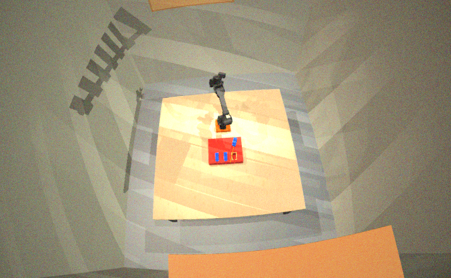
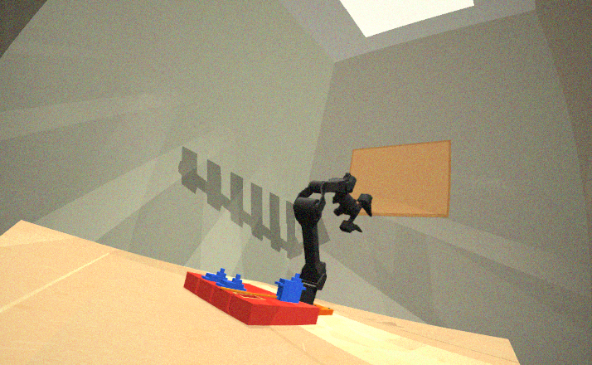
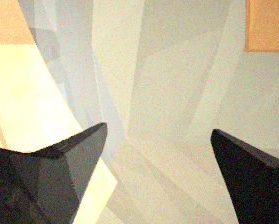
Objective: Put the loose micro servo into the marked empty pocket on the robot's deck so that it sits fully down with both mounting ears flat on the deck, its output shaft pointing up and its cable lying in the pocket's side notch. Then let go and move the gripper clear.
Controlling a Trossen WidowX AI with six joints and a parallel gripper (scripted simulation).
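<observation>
My gripper tip is now 500 mm short of the red deck, 30 mm to the right of it and 360 mm above it.
</observation>
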